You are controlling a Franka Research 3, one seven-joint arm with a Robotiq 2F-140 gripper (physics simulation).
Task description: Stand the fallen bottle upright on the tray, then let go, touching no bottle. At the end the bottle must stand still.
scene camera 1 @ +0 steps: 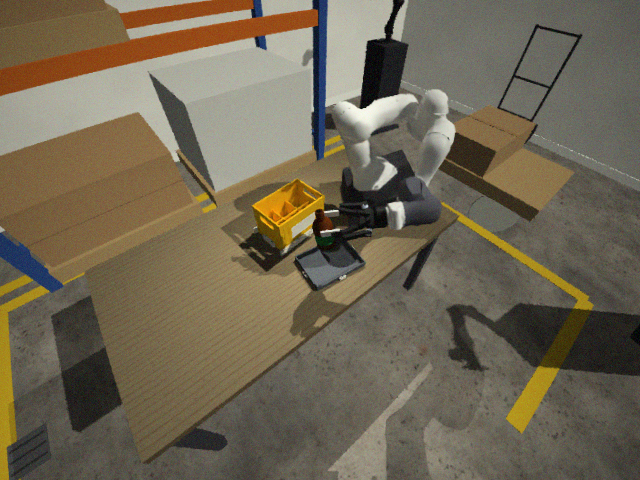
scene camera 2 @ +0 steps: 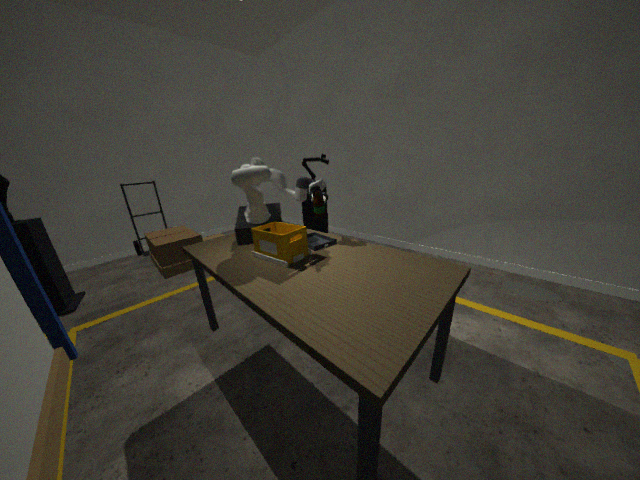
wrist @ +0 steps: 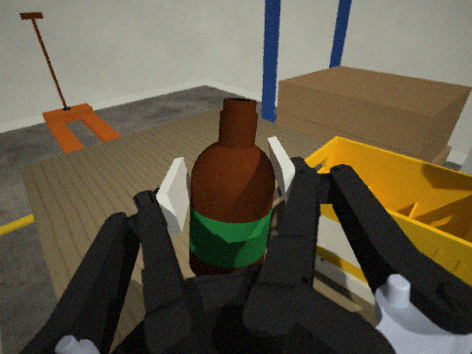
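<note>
A brown bottle with a green band (scene camera 1: 324,238) (scene camera 2: 318,210) (wrist: 230,237) is held between the two white fingertips of my gripper (scene camera 1: 329,222) (scene camera 2: 317,195) (wrist: 228,163). The gripper is shut on it around its body. The bottle looks close to upright, neck up, in all three views. Scene camera 2 shows its base in the air, above the level of the tray. The dark grey tray (scene camera 1: 323,273) (scene camera 2: 323,241) lies flat on the table, below the bottle. The tray does not show in the wrist view.
A yellow crate with dividers (scene camera 1: 267,226) (scene camera 2: 273,245) (wrist: 380,175) stands on the wooden table (scene camera 1: 206,320) (scene camera 2: 361,294) (wrist: 100,165), close beside the tray and bottle. The tray lies near the table's long edge. A rack with a blue post (scene camera 1: 319,77) stands behind the table.
</note>
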